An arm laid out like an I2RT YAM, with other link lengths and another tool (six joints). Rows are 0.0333 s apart.
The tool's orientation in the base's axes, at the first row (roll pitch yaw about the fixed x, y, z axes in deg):
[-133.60 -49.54 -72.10]
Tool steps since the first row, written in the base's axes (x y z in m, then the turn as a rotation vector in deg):
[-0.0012 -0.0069 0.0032 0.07 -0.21 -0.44]
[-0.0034 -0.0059 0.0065 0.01 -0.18 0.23]
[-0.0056 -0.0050 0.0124 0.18 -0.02 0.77]
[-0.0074 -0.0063 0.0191 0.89 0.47 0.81]
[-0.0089 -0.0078 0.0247 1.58 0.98 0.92]
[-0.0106 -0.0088 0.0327 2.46 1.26 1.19]
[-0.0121 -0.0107 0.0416 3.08 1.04 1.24]
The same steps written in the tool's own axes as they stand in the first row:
[0.0065 0.0042 -0.0005 -0.19 0.33 0.31]
[0.0079 0.0029 -0.0042 0.29 0.02 -0.04]
[0.0114 0.0006 -0.0089 0.63 -0.43 -0.19]
[0.0169 -0.0007 -0.0131 0.50 -1.16 0.26]
[0.0218 -0.0015 -0.0165 0.41 -1.92 0.66]
[0.0282 -0.0037 -0.0212 0.62 -2.68 1.21]
[0.0358 -0.0058 -0.0259 0.92 -2.85 1.78]

